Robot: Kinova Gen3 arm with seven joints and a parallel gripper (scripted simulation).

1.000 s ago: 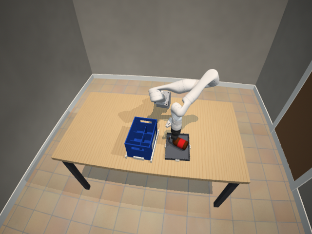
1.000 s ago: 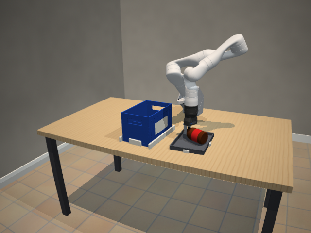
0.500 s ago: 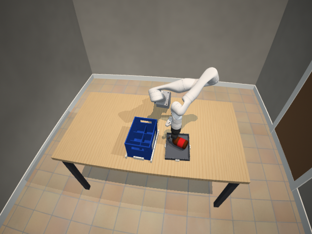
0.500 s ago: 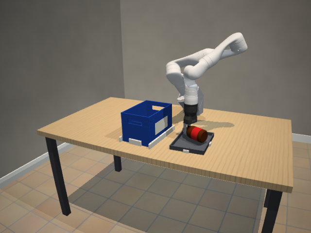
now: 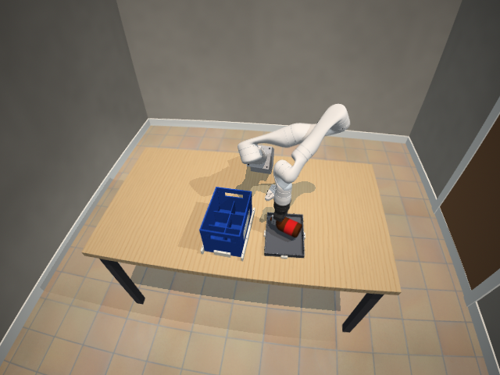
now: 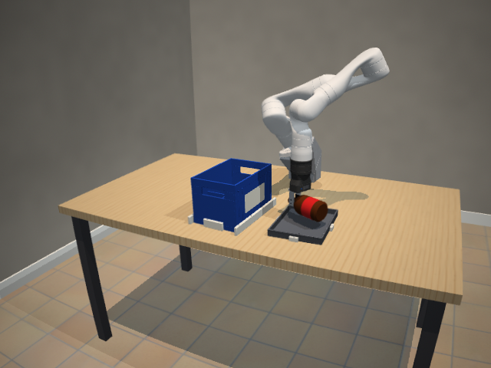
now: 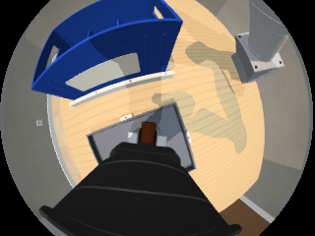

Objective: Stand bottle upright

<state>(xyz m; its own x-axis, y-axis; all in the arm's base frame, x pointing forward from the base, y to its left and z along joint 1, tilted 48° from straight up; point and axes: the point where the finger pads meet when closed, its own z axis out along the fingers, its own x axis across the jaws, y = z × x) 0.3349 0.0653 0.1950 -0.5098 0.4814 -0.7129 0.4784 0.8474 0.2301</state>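
The brown bottle is 40 mm to the left of my hand, 40 mm ahead of it and 10 mm below it. Also, from my hand: blue crate 230 mm to the right, 30 mm behind, 10 mm above; then dark grey tray 60 mm below, 50 mm ahead, 40 mm to the left.
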